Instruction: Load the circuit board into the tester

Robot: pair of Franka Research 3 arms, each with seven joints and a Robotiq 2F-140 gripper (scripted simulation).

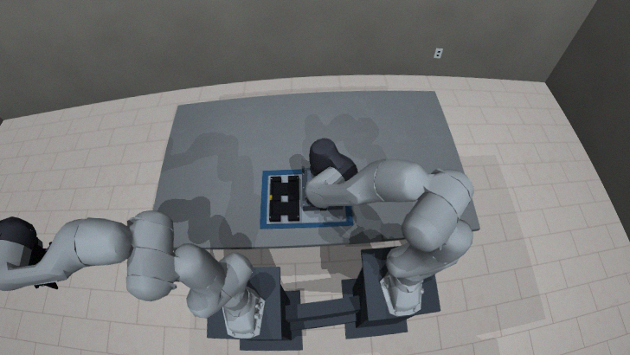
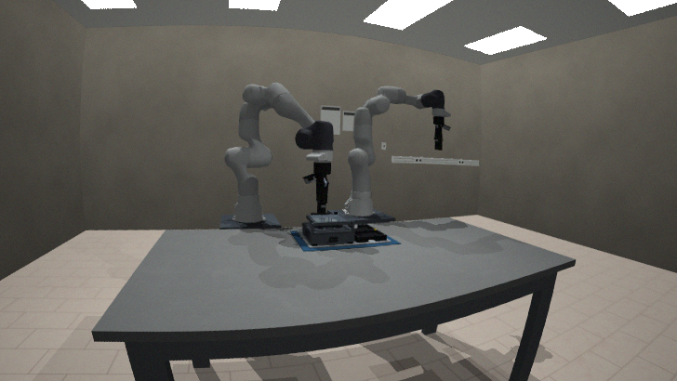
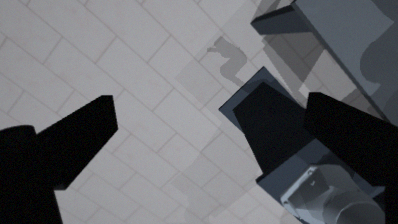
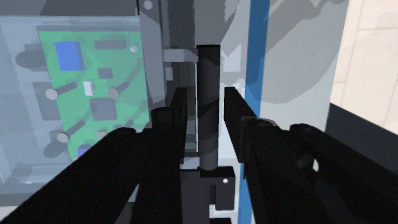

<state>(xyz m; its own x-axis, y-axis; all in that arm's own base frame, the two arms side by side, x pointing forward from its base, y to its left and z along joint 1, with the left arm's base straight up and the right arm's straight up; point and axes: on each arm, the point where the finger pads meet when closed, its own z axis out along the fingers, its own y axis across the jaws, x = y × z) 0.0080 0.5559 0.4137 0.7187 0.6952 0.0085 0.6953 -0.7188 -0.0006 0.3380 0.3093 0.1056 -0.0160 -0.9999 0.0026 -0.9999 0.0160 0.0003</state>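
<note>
The clear lid lies 90 mm ahead of my right hand, 20 mm below it and 10 mm to the right of it. The rest, counted from my right hand: green circuit board 80 mm ahead, 30 mm below, 10 mm to the right; then nest 90 mm ahead, 40 mm below; then black tray 160 mm to the left, 90 mm below, 90 mm ahead.
</note>
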